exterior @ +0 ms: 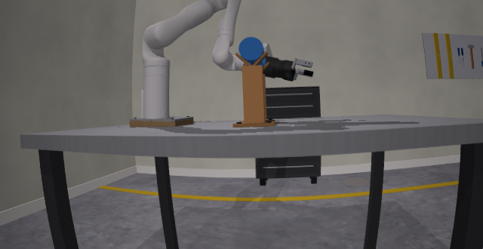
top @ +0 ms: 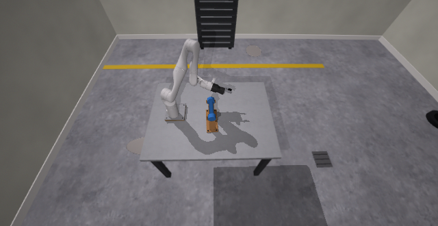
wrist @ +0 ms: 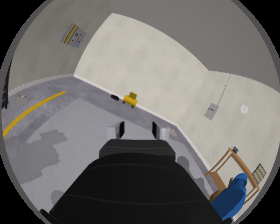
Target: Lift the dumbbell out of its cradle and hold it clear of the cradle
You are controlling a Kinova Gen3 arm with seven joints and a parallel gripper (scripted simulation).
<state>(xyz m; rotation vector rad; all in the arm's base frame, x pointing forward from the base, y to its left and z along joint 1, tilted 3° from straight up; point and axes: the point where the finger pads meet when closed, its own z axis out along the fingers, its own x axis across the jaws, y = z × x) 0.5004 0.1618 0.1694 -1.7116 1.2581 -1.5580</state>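
Right now my hand is 210 mm to the left of the blue dumbbell, 160 mm past it and 10 mm below it. Also, from my hand: brown wooden cradle (210 mm to the right, 160 mm behind, 90 mm below).
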